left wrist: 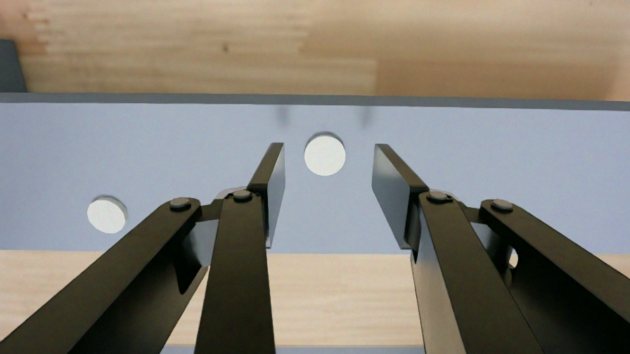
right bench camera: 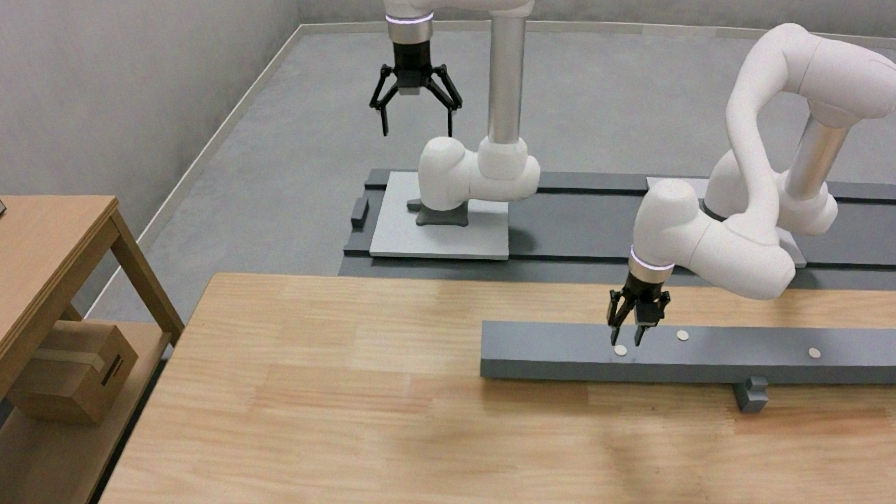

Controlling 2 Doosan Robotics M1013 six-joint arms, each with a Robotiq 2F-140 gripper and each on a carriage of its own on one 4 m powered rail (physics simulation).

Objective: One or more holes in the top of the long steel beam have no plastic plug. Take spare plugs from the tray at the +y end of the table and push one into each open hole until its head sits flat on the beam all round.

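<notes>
The long steel beam lies across the table. A white plug head sits on its top below my left gripper, which is open and raised a little above the beam, with one finger on either side of the head. A second plug head is nearby and a third plug head is farther right. No open hole shows, and the plug tray does not show. My right gripper is open and empty, high up behind the table.
A grey block stands against the beam's near side on the wooden table. A side table at the far left has a cardboard box on its lower shelf. The rail runs behind the table.
</notes>
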